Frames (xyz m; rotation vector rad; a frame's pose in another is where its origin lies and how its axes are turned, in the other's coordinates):
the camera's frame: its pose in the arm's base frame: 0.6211 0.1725 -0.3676 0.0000 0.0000 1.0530
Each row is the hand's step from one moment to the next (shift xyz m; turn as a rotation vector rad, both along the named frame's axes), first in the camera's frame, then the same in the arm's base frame.
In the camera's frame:
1: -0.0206 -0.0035 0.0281 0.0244 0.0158 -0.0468
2: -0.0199 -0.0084 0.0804 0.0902 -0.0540 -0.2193
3: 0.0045 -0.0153 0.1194 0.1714 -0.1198 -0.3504
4: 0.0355 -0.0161 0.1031 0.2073 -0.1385 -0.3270
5: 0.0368 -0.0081 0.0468 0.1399 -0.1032 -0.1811
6: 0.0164 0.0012 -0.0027 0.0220 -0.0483 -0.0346
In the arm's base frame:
1: -0.0072 -0.0196 0.0281 -0.0017 0.0290 -0.0468
2: -0.0026 -0.0214 0.0804 0.0916 0.0516 -0.2193
3: 0.0155 -0.0037 0.1194 0.1889 0.0896 -0.3504
4: 0.0316 0.0229 0.1031 0.2230 0.1116 -0.3270
5: 0.0253 0.0280 0.0468 0.1589 0.0705 -0.1811
6: 0.0071 0.0148 -0.0027 0.0529 -0.0048 -0.0346

